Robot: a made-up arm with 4 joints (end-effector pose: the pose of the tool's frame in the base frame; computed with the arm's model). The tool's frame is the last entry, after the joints.
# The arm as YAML. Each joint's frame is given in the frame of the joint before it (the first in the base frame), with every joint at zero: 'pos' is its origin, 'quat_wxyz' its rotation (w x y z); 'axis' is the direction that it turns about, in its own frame. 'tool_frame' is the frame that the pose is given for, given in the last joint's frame.
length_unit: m
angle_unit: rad
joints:
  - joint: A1
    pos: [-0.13, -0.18, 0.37]
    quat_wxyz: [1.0, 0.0, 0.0, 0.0]
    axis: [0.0, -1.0, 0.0]
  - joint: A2
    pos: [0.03, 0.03, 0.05]
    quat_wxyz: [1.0, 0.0, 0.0, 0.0]
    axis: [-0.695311, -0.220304, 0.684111]
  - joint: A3
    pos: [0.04, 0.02, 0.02]
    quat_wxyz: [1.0, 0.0, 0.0, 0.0]
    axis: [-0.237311, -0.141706, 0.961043]
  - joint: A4
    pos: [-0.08, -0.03, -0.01]
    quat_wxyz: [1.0, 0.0, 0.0, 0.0]
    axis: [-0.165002, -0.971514, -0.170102]
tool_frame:
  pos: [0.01, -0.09, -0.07]
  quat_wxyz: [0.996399, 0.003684, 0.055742, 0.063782]
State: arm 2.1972 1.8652 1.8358 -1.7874
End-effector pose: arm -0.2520 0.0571 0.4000 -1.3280 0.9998 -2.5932
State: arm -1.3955 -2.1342 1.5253 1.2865
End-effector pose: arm -0.2312 -0.2410 0.3406 -0.2627 -0.0715 -0.9188
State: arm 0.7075 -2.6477 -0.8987 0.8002
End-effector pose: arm -0.1870 -0.1083 0.5003 1.6449 1.2627 -1.7387
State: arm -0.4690 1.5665 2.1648 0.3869
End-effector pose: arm -0.0673 0.0243 0.3127 0.2814 -0.2804 -2.6054
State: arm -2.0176 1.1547 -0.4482 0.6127
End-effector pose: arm -0.0826 -0.2451 0.2918 0.0830 1.1066 0.8709
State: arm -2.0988 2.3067 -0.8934 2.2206
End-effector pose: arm 0.0006 -0.2104 0.3140 0.7944 -0.9478 0.5034
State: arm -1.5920 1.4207 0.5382 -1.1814
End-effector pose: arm 0.0211 -0.2128 0.2397 -0.8532 1.9776 2.2177
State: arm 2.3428 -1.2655 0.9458 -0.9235
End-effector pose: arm -0.0364 -0.2145 0.4051 -0.2385 -1.4256 0.9963
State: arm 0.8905 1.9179 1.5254 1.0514
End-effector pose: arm -0.1026 0.0232 0.4247 1.7308 -0.1054 -2.5227
